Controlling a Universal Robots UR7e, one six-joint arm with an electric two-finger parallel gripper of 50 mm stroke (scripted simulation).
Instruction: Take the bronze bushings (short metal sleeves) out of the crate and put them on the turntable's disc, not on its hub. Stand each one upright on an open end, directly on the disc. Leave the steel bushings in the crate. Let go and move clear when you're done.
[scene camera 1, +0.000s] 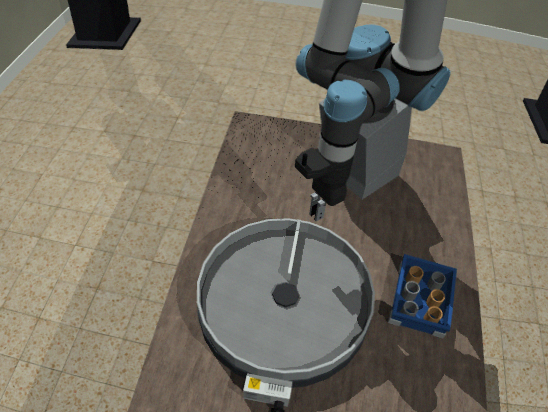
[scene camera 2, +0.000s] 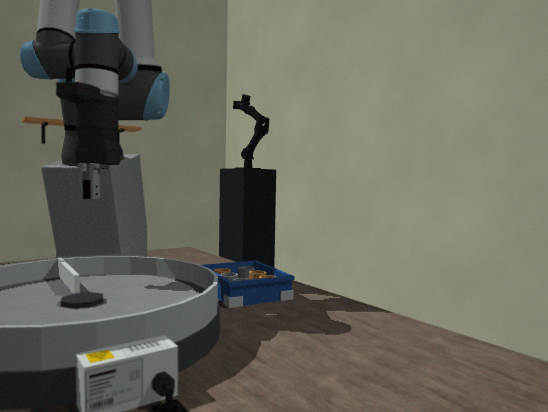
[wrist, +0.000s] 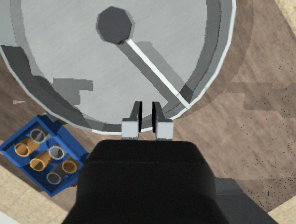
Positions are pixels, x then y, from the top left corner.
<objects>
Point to my gripper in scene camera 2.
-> At 90, 198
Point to a blue crate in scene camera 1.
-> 439, 330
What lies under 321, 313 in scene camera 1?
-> A turntable disc.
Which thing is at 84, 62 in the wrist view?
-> A turntable disc.
</objects>
